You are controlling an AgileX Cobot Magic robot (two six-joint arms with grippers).
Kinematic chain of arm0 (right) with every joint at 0, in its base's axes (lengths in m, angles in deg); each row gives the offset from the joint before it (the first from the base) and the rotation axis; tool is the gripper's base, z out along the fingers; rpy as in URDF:
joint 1: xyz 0 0 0.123 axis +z
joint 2: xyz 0 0 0 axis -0.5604 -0.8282 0
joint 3: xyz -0.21 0.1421 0.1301 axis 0.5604 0.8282 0
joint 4: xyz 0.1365 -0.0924 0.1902 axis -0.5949 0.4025 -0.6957
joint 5: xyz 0 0 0 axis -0.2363 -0.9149 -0.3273
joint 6: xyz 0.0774 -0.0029 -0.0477 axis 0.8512 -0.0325 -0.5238
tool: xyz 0 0 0 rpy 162.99 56.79 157.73
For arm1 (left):
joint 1: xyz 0 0 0.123 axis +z
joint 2: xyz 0 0 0 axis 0.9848 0.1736 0
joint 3: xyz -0.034 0.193 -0.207 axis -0.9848 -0.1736 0
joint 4: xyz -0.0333 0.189 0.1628 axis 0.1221 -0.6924 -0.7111
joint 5: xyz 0 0 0 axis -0.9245 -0.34 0.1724
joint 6: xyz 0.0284 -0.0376 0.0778 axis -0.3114 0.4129 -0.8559
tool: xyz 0 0 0 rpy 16.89 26.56 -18.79
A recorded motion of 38 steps. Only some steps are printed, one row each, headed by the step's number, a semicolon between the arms.
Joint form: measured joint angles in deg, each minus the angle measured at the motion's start. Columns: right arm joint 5, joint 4, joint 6, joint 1, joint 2, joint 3; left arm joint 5, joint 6, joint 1, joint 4, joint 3, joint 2.
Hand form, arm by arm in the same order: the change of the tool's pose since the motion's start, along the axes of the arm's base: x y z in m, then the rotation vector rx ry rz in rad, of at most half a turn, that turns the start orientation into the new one. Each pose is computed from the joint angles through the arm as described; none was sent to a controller.
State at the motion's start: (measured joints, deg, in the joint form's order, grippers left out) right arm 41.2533 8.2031 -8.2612 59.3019 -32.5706 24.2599; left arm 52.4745 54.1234 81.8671 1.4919 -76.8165 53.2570
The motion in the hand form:
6: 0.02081 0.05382 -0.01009 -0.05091 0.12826 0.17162; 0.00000 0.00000 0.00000 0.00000 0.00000 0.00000
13: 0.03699 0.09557 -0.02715 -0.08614 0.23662 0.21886; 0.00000 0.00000 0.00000 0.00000 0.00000 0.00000
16: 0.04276 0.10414 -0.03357 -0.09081 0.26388 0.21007; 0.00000 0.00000 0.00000 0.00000 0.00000 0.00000
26: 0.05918 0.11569 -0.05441 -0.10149 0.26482 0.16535; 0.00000 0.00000 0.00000 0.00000 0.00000 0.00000
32: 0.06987 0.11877 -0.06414 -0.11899 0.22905 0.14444; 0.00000 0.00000 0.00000 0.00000 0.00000 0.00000
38: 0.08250 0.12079 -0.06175 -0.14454 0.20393 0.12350; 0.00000 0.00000 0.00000 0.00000 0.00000 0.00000
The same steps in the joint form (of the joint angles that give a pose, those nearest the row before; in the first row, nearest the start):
6: -0.31 -0.62 1.08 10.79 -14.25 -6.98; 0.00 0.00 0.00 0.00 0.00 0.00
13: -0.36 -1.26 3.96 16.20 -25.64 -12.81; 0.00 0.00 0.00 0.00 0.00 0.00
16: 0.01 -1.60 4.85 16.73 -28.54 -14.12; 0.00 0.00 0.00 0.00 0.00 0.00
26: 5.03 -0.97 6.35 16.81 -34.34 -15.00; 0.00 0.00 0.00 0.00 0.00 0.00
32: 8.62 1.49 7.57 16.55 -36.96 -15.41; 0.00 0.00 0.00 0.00 0.00 0.00
38: 8.27 5.70 10.55 15.85 -38.62 -18.05; 0.00 0.00 0.00 0.00 0.00 0.00

